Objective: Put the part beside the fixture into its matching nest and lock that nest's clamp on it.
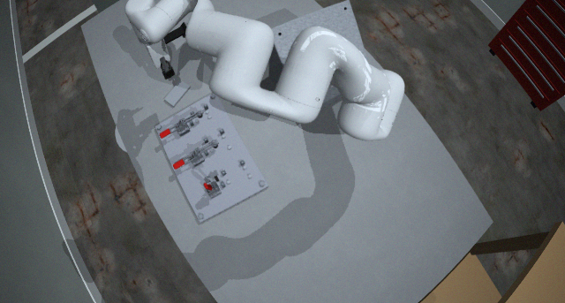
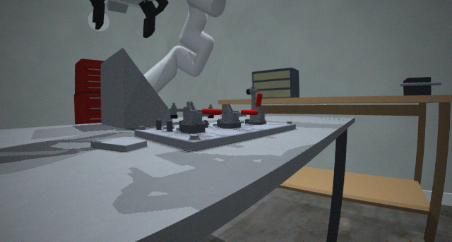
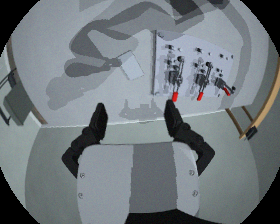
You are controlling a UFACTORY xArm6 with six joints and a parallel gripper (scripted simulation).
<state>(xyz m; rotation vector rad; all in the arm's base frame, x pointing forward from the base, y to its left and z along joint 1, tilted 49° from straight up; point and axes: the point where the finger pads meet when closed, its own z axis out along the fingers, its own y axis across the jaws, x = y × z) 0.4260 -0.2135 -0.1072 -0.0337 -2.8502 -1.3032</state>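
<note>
Right now my hand is 10 mm to the left of the grey part and 210 mm above it. Round my hand: grey fixture plate: 10 mm ahead, 240 mm to the left, 210 mm below.
</note>
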